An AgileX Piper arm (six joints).
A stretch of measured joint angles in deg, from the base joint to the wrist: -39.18, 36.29, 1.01, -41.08, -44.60, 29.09; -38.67, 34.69, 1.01, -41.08, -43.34, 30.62; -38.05, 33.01, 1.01, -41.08, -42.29, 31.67; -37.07, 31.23, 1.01, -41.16, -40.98, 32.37; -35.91, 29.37, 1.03, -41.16, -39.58, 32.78; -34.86, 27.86, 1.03, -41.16, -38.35, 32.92; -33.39, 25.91, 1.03, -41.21, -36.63, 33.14; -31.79, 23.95, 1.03, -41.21, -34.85, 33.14; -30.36, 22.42, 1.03, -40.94, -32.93, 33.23; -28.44, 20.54, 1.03, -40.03, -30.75, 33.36; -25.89, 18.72, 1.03, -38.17, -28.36, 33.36
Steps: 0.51, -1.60, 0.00, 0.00, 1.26, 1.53; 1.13, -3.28, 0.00, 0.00, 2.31, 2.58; 2.11, -5.06, 0.00, -0.08, 3.62, 3.28; 3.27, -6.92, 0.02, -0.08, 5.02, 3.69; 4.32, -8.43, 0.02, -0.08, 6.25, 3.83; 5.79, -10.38, 0.02, -0.13, 7.97, 4.05; 7.39, -12.34, 0.02, -0.13, 9.75, 4.05; 8.82, -13.87, 0.02, 0.14, 11.67, 4.14; 10.74, -15.75, 0.02, 1.05, 13.85, 4.27; 13.29, -17.57, 0.02, 2.91, 16.24, 4.27
